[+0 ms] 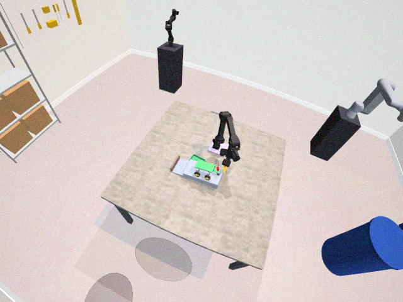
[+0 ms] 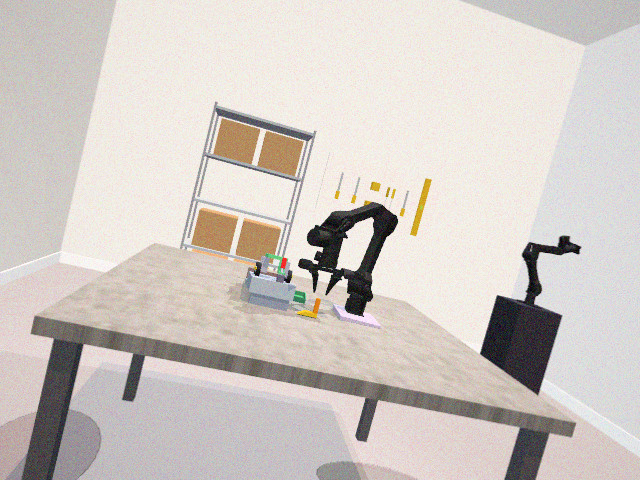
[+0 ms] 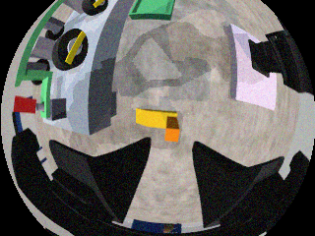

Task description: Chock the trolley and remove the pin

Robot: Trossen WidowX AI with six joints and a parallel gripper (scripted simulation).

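Now: gripper tip 2 cm short of the yellow chock and 6 cm above it. Round my gripper tip: green tray: 4 cm ahead, 24 cm to the right, 9 cm below; then red-headed stop pin: 14 cm ahead, 4 cm to the right, 5 cm above; then trolley: 16 cm ahead, 14 cm to the right, 3 cm above.
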